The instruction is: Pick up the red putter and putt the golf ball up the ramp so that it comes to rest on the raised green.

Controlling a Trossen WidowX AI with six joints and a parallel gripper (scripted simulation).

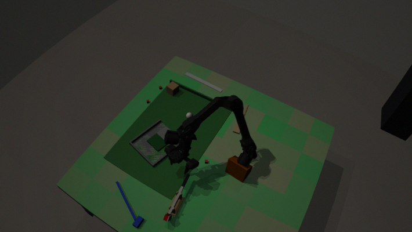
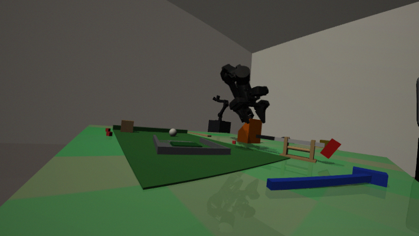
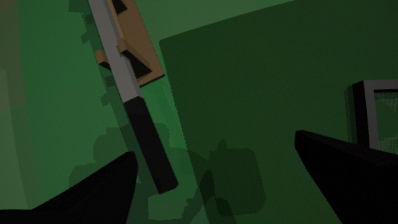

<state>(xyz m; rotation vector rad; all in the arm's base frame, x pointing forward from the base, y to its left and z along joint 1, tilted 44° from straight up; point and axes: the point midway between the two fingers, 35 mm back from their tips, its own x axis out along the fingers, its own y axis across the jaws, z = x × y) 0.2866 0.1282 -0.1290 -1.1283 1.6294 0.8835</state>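
Now: the red putter 70 mm behind my gripper tip, 130 mm to the left of it and 60 mm below it. Round my gripper tip: blue putter 150 mm ahead, 280 mm to the left, 100 mm below; wooden rack 60 mm behind, 150 mm to the left, 80 mm below; white golf ball 150 mm ahead, 400 mm to the right, 90 mm below.
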